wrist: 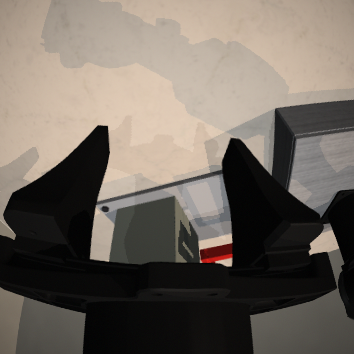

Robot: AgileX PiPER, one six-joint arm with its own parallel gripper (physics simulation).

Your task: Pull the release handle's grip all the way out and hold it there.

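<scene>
The release handle's red grip (217, 252) shows in part low in the wrist view, between the grey-green housing and my right finger, which hides its far end. The housing (145, 230) is a box with a slotted side face, and its lower part is hidden behind my gripper's body. It stands on a pale metal plate (145, 194). My gripper (167, 144) is open, with its fingers wide apart. In the picture the housing and part of the red grip lie between the fingers. No contact between a finger and the grip can be seen.
A brushed-metal block (325, 160) with dark sides stands at the right, beyond my right finger. A black part (345, 220) shows at the right edge. Shadows of the arm and gripper fall across the pale surface and the plate.
</scene>
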